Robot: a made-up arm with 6 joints. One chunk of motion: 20 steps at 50 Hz.
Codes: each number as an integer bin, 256 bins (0 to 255) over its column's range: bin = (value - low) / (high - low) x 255, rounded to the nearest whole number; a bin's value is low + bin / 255 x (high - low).
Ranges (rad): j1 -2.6..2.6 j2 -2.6..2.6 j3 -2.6..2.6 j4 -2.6..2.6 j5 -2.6..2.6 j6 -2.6..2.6
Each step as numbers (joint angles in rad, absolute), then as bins.
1 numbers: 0.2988 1.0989 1.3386 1.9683 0.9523 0.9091
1 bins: 142 181 193 224 174 172
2 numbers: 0.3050 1.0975 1.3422 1.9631 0.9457 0.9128
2 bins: 142 181 193 224 174 172
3 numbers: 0.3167 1.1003 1.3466 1.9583 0.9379 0.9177
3 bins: 143 181 194 224 173 173
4 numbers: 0.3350 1.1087 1.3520 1.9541 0.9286 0.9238
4 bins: 144 182 194 223 173 173
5 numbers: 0.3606 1.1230 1.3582 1.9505 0.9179 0.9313
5 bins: 145 183 194 223 173 173
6 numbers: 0.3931 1.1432 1.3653 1.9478 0.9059 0.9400
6 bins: 147 184 194 223 172 174
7 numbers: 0.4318 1.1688 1.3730 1.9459 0.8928 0.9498
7 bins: 149 185 195 223 171 174
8 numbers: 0.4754 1.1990 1.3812 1.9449 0.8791 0.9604
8 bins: 151 186 195 223 171 175
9 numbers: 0.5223 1.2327 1.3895 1.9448 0.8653 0.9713
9 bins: 153 188 196 223 170 175
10 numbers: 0.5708 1.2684 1.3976 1.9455 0.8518 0.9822
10 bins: 155 190 196 223 169 176
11 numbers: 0.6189 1.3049 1.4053 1.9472 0.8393 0.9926
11 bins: 158 191 196 223 169 176
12 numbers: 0.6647 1.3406 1.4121 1.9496 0.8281 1.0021
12 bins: 160 193 197 223 168 177
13 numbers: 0.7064 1.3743 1.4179 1.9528 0.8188 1.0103
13 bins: 162 195 197 223 168 177
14 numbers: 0.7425 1.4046 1.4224 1.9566 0.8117 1.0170
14 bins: 164 196 197 223 167 177
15 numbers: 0.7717 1.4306 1.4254 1.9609 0.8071 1.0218
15 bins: 165 198 197 224 167 178
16 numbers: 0.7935 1.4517 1.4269 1.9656 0.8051 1.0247
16 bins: 166 199 197 224 167 178
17 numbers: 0.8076 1.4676 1.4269 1.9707 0.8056 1.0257
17 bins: 167 199 197 224 167 178
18 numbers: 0.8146 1.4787 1.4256 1.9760 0.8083 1.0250
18 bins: 167 200 197 224 167 178
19 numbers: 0.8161 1.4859 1.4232 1.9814 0.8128 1.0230
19 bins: 168 200 197 225 167 178
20 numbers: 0.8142 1.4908 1.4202 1.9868 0.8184 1.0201
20 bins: 167 201 197 225 168 178
